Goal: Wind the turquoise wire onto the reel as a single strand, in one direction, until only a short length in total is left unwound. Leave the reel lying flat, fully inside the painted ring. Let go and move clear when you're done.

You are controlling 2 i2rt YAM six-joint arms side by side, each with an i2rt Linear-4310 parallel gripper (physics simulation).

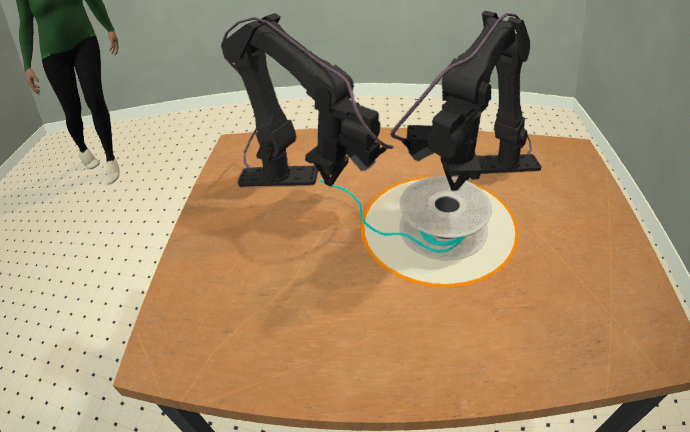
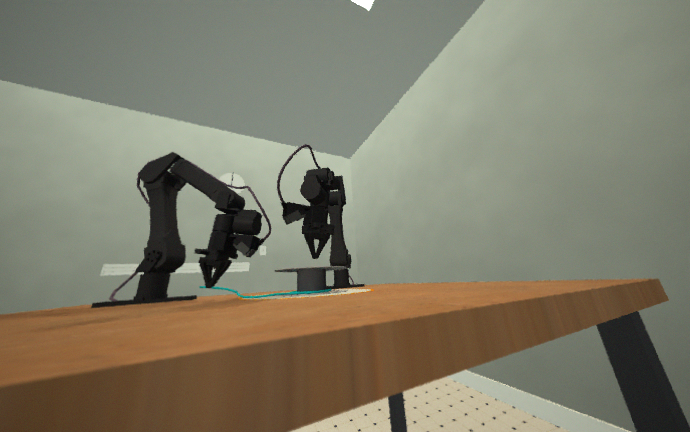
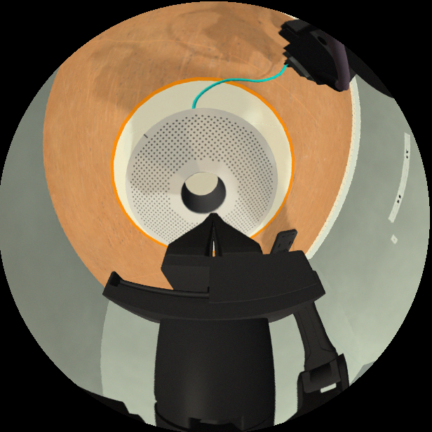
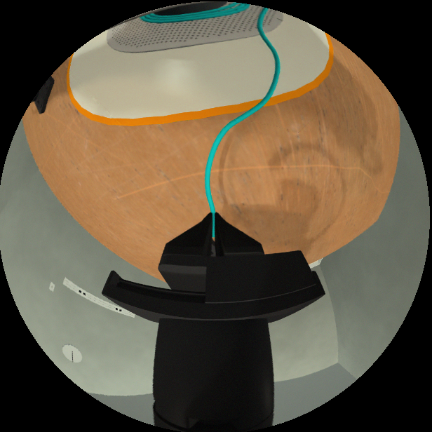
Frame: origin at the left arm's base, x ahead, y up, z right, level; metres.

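Seen in the pictures: left gripper, fingertip midpoint: [image 1: 453,189] [image 2: 315,258]; right gripper, fingertip midpoint: [image 1: 329,185] [image 2: 209,288]; left arm's base at its link origin: [image 1: 507,164]; right arm's base at its link origin: [image 1: 277,177] [image 2: 150,302].
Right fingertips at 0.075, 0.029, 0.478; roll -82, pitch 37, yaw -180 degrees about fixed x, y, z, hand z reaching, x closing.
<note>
Pixels of each thing's top centre, then the offset from my right fingertips to it, as dx, dy, dz. "*": a spot on its surface instead. Level surfaces: height alone.
- grey reel at its top centre: [image 1: 447,203] [image 2: 311,269] +0.147, +0.036, -0.239
- orange painted ring at a spot on its surface: [image 1: 448,285] * +0.311, -0.029, -0.212
- loose turquoise wire at a spot on its surface: [image 1: 389,234] [image 2: 266,295] * +0.155, -0.024, -0.116
- wooden table at its surface level: dy -0.029
The grey reel [image 1: 422,213] [image 2: 311,279] [image 3: 155,160] [image 4: 175,40] lies flat inside the orange painted ring [image 1: 448,285] [image 3: 113,165] [image 4: 135,122]. Several turquoise turns show around its hub. The loose turquoise wire [image 1: 389,234] [image 2: 254,296] [image 3: 255,80] [image 4: 208,175] leaves the reel and curves across the ring's line to my right gripper [image 1: 330,183] [image 2: 208,285] [image 4: 213,217], which is shut on it close to the table. A short wire tail sticks out beyond the fingers. My left gripper [image 1: 454,187] [image 2: 315,256] [image 3: 213,217] is shut and empty, above the reel's upper flange, beside the hub hole.
The wooden table [image 1: 387,356] [image 2: 356,325] carries both arm bases, the right arm's base [image 1: 277,176] at the back left and the left arm's base [image 1: 514,163] at the back right. A person in a green top [image 1: 63,25] stands beyond the table on the left.
</note>
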